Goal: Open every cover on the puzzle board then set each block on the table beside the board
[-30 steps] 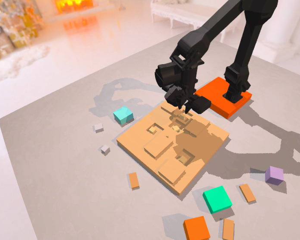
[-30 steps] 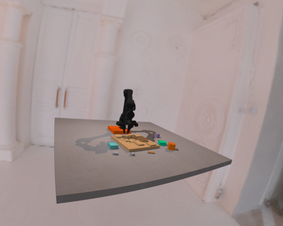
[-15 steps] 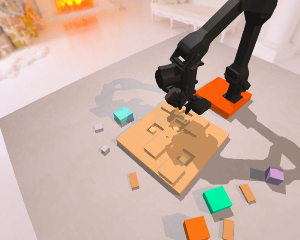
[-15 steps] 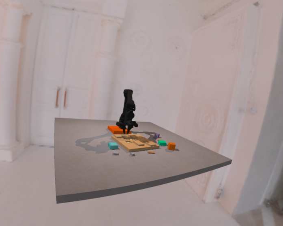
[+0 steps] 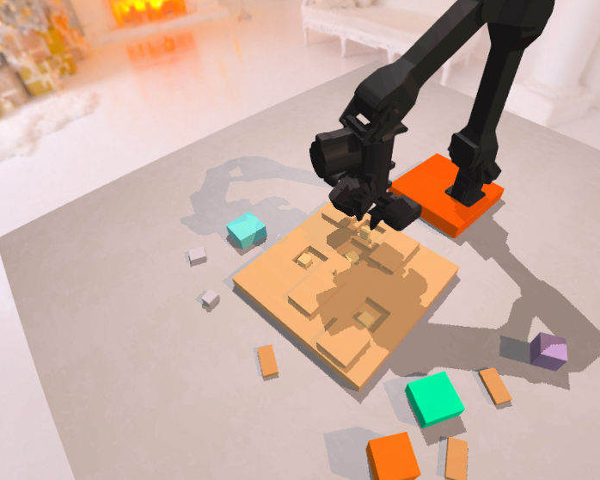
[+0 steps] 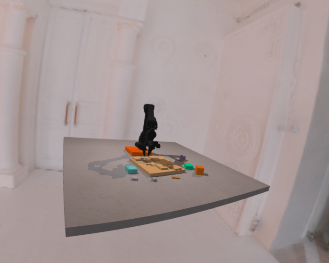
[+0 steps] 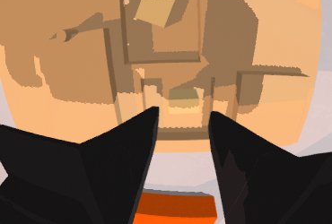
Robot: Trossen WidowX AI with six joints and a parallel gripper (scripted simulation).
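Right now the purple cube is 360 mm to the left of my gripper tip, 40 mm behind it and 30 mm below it. Round my gripper tip: orange block: 310 mm to the left, 260 mm ahead, 20 mm below; cyan block: 170 mm to the right, 170 mm ahead, 30 mm below; green block: 290 mm to the left, 150 mm ahead, 30 mm below.
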